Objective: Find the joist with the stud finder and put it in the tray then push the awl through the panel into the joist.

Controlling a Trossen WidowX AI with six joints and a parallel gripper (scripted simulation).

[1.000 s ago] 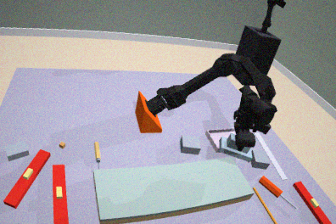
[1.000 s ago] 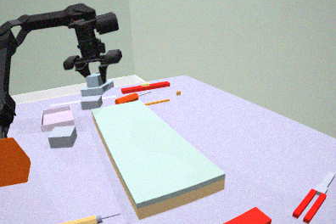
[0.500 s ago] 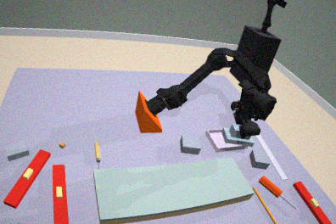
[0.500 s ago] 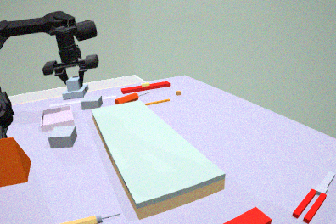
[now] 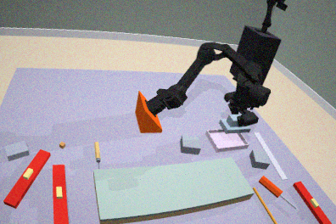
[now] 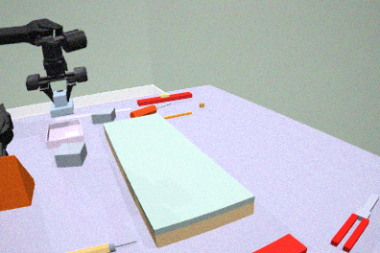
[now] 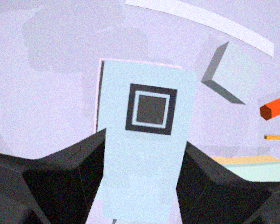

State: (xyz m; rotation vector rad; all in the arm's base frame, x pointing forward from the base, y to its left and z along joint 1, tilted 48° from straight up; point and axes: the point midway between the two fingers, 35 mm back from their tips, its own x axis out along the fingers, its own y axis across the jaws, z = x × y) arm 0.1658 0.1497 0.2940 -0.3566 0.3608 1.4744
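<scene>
The pale pink tray is 10 cm below my gripper tip, 1 cm to the right of it and 1 cm behind it. The rest, counted from my gripper tip: white ruler (17 cm to the left, 11 cm below, 11 cm ahead); then yellow pencil (34 cm ahead, 11 cm below, 3 cm to the right); then stud finder (2 cm above, 1 cm to the left).
</scene>
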